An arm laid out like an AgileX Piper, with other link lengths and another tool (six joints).
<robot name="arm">
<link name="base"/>
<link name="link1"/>
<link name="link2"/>
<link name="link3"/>
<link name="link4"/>
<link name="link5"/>
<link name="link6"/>
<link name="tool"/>
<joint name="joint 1" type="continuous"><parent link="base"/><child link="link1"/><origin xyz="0 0 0.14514" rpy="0 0 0"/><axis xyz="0 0 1"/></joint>
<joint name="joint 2" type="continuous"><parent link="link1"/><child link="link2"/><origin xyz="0 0 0" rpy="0 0 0"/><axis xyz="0 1 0"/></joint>
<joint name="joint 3" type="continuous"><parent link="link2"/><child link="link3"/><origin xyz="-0.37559 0 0.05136" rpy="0 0 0"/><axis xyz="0 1 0"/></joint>
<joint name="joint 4" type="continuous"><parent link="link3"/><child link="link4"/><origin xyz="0.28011 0 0.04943" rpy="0 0 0"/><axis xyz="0.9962 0 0.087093"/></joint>
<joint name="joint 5" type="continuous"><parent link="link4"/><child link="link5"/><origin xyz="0 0 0" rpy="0 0 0"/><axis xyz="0 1 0"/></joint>
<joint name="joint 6" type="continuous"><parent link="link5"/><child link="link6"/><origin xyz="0.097 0 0.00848" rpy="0 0 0"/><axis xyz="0.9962 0 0.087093"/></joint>
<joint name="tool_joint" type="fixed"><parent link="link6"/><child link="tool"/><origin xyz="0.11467 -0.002 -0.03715" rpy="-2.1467 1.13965 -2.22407"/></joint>
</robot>
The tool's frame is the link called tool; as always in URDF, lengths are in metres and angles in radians. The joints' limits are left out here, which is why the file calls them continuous.
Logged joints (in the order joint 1, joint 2, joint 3, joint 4, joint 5, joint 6), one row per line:
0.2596 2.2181 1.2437 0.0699 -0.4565 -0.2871
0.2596 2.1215 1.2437 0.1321 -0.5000 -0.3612
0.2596 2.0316 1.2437 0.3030 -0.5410 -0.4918
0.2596 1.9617 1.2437 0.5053 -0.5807 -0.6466
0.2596 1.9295 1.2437 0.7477 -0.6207 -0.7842
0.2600 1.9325 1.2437 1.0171 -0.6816 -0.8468
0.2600 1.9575 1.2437 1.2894 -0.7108 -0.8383
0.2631 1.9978 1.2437 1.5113 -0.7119 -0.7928
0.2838 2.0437 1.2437 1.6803 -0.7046 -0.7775
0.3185 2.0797 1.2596 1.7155 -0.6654 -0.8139
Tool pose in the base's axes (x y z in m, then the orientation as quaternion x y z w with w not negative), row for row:
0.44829 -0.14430 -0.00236 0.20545 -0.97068 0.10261 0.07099
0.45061 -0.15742 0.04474 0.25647 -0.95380 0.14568 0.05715
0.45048 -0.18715 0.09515 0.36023 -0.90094 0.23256 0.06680
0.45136 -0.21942 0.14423 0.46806 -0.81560 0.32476 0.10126
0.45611 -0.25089 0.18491 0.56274 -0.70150 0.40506 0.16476
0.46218 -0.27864 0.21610 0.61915 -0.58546 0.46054 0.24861
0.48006 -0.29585 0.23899 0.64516 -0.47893 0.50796 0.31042
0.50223 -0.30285 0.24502 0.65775 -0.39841 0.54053 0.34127
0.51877 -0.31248 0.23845 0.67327 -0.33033 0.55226 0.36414
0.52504 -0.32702 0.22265 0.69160 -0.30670 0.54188 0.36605
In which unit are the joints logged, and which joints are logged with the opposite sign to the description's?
The joints are logged in radians. Opposite sign: joint 1, joint 3, joint 4, joint 5.
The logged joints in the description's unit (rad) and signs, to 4 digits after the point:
-0.2596 2.2181 -1.2437 -0.0699 0.4565 -0.2871
-0.2596 2.1215 -1.2437 -0.1321 0.5000 -0.3612
-0.2596 2.0316 -1.2437 -0.3030 0.5410 -0.4918
-0.2596 1.9617 -1.2437 -0.5053 0.5807 -0.6466
-0.2596 1.9295 -1.2437 -0.7477 0.6207 -0.7842
-0.2600 1.9325 -1.2437 -1.0171 0.6816 -0.8468
-0.2600 1.9575 -1.2437 -1.2894 0.7108 -0.8383
-0.2631 1.9978 -1.2437 -1.5113 0.7119 -0.7928
-0.2838 2.0437 -1.2437 -1.6803 0.7046 -0.7775
-0.3185 2.0797 -1.2596 -1.7155 0.6654 -0.8139

